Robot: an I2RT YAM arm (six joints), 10 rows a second.
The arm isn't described. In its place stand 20 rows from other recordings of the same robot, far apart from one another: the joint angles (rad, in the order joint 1, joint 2, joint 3, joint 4, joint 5, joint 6), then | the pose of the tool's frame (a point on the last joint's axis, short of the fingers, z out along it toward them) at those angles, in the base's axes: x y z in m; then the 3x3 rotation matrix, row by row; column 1 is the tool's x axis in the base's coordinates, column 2 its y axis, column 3 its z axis.
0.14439, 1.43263, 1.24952, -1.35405, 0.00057, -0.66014 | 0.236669 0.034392 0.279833; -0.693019 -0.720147 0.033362; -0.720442 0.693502 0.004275; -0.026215 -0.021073 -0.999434
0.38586, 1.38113, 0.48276, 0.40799, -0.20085, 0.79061 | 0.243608 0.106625 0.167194; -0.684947 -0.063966 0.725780; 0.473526 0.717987 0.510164; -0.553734 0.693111 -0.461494
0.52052, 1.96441, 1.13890, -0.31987, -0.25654, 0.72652 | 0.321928 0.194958 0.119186; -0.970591 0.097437 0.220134; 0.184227 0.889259 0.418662; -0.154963 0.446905 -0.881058
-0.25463, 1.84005, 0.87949, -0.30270, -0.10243, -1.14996 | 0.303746 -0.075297 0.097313; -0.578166 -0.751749 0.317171; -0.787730 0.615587 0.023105; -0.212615 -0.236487 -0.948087
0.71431, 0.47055, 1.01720, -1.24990, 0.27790, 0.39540 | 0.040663 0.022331 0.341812; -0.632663 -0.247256 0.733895; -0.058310 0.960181 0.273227; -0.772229 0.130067 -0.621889
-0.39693, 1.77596, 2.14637, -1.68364, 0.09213, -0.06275 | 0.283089 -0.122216 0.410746; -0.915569 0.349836 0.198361; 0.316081 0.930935 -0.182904; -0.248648 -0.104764 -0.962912
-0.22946, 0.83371, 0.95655, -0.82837, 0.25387, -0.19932 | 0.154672 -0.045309 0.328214; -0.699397 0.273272 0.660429; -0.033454 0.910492 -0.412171; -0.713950 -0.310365 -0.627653
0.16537, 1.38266, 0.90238, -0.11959, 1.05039, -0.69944 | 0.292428 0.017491 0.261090; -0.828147 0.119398 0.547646; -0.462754 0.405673 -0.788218; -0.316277 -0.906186 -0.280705
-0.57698, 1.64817, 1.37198, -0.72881, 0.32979, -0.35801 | 0.287226 -0.200700 0.276728; -0.894478 0.371738 0.248435; 0.186617 0.815333 -0.548093; -0.406304 -0.443895 -0.798670
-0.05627, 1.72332, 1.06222, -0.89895, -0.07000, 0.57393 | 0.291188 -0.013908 0.161863; -0.808343 0.588529 0.014636; 0.587999 0.805894 0.069229; 0.028948 0.064567 -0.997493
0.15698, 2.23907, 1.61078, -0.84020, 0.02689, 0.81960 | 0.423138 0.066006 0.116240; -0.782835 0.613300 0.105039; 0.615795 0.787835 -0.010596; -0.089252 0.056388 -0.994412
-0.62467, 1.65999, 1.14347, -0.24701, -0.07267, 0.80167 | 0.297820 -0.211537 0.231909; -0.001575 0.779103 0.626894; 0.884593 0.293445 -0.362471; -0.466361 0.553976 -0.689651
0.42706, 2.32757, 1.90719, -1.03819, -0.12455, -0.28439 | 0.418361 0.195242 0.151597; -0.749267 -0.660401 0.049688; -0.646837 0.745849 0.159098; -0.142128 0.087067 -0.986012
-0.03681, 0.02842, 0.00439, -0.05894, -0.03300, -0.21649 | 0.111647 -0.002936 0.166018; -0.081728 -0.013958 0.996557; -0.211822 0.977301 -0.003683; -0.973885 -0.211393 -0.082830
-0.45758, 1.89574, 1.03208, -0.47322, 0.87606, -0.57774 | 0.285313 -0.170984 0.122257; -0.972753 -0.105868 -0.206262; 0.089304 0.649911 -0.754745; 0.213956 -0.752601 -0.622748
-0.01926, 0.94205, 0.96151, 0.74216, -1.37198, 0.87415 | 0.167802 0.031673 0.447690; -0.098422 -0.981904 0.161794; 0.153413 0.145669 0.977366; -0.983248 0.121015 0.136300
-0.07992, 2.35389, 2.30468, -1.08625, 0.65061, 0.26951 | 0.493745 -0.061175 0.255700; -0.786502 0.547302 0.286140; 0.275536 0.725613 -0.630528; -0.552716 -0.417070 -0.721497
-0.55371, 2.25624, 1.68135, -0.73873, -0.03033, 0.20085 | 0.386076 -0.237411 0.129033; -0.702519 0.672721 0.232193; 0.668753 0.735614 -0.107894; -0.243387 0.079482 -0.966667
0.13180, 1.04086, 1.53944, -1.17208, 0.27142, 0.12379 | 0.157572 0.011262 0.443593; -0.603567 0.156858 0.781731; 0.039981 0.985178 -0.166812; -0.796310 -0.069428 -0.600892
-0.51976, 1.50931, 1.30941, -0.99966, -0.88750, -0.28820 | 0.266118 -0.120476 0.297254; -0.795182 -0.163347 0.583955; 0.248286 0.790890 0.559328; -0.553208 0.589755 -0.588345
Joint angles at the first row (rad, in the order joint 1, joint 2, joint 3, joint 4, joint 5, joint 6):
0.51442 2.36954 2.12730 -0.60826 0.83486 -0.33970
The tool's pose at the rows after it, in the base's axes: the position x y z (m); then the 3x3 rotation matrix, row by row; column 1 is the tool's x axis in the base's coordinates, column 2 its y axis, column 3 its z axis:
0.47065 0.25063 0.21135; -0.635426 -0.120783 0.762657; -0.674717 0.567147 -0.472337; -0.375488 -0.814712 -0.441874
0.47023 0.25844 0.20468; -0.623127 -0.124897 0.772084; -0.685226 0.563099 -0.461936; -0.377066 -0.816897 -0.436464
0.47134 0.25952 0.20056; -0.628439 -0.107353 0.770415; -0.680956 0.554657 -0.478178; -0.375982 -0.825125 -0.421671
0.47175 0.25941 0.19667; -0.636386 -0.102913 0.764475; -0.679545 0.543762 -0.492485; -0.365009 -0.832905 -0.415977
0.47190 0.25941 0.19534; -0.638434 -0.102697 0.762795; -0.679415 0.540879 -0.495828; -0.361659 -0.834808 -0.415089
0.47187 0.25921 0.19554; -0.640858 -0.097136 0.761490; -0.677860 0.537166 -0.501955; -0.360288 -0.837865 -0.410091
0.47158 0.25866 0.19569; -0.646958 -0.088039 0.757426; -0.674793 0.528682 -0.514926; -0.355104 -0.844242 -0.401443
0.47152 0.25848 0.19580; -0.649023 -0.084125 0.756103; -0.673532 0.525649 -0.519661; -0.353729 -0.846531 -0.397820
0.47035 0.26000 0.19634; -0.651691 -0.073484 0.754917; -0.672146 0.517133 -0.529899; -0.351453 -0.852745 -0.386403
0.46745 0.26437 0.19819; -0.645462 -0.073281 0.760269; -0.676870 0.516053 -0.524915; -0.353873 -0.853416 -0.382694
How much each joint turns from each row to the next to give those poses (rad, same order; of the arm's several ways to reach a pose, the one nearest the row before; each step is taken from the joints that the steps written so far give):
0.02823 0.03545 -0.00005 0.06221 0.08964 -0.08775
0.01297 0.01645 0.00009 0.02627 0.00230 -0.00838
0.00151 0.01066 -0.00006 0.01416 0.02288 -0.00002
0.00002 0.00801 0.00000 -0.00116 0.01565 0.00003
-0.00001 0.00267 0.00002 -0.00037 0.00342 -0.00003
0.00001 0.00002 0.00004 0.00033 0.00802 -0.00036
0.00000 -0.00002 -0.00005 -0.00302 0.01602 0.00038
0.00000 0.00002 0.00003 -0.00039 0.00610 0.00000
0.00419 -0.00003 0.00033 0.00041 0.01793 -0.00001
0.00992 -0.00345 -0.00001 -0.00040 0.00420 0.00039

